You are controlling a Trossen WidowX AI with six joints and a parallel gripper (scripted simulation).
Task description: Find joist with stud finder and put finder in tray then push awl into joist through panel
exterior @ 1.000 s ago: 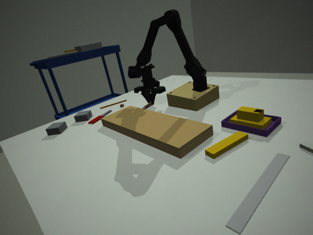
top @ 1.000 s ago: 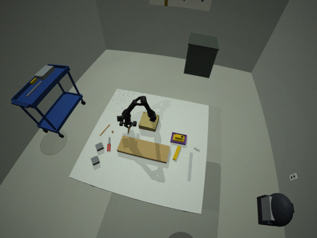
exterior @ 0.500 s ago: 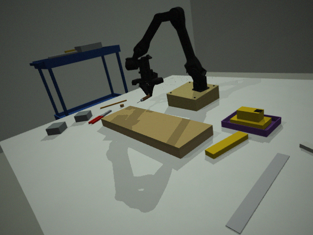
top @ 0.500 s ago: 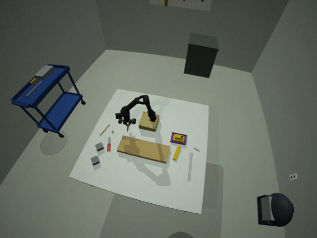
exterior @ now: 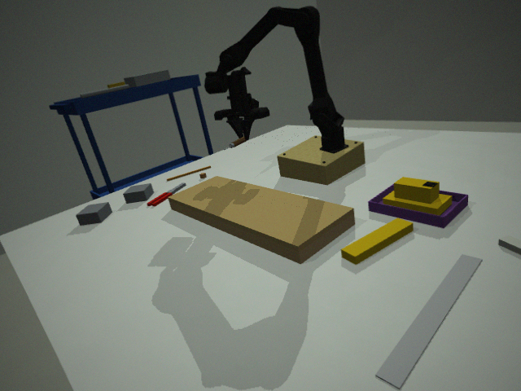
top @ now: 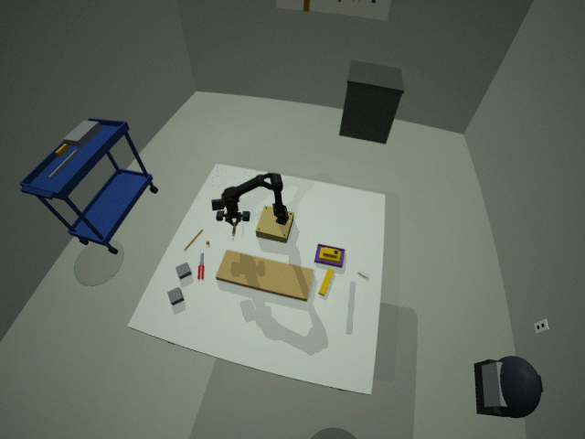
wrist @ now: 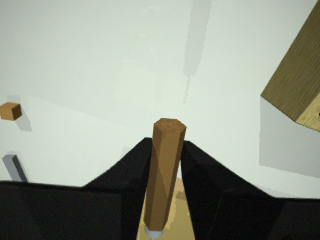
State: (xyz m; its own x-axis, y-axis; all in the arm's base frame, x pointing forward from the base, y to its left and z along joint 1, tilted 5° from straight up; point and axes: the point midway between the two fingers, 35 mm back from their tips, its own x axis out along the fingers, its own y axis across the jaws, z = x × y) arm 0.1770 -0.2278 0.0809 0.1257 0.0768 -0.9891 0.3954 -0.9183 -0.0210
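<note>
Right now my gripper tip is 5 cm short of the awl and 2 cm to the right of it. Round my gripper tip: purple tray: 9 cm behind, 57 cm to the left, 11 cm below; then yellow stud finder: 10 cm behind, 58 cm to the left, 7 cm below; then thin wooden stick: 13 cm ahead, 24 cm to the right, 12 cm below.
</note>
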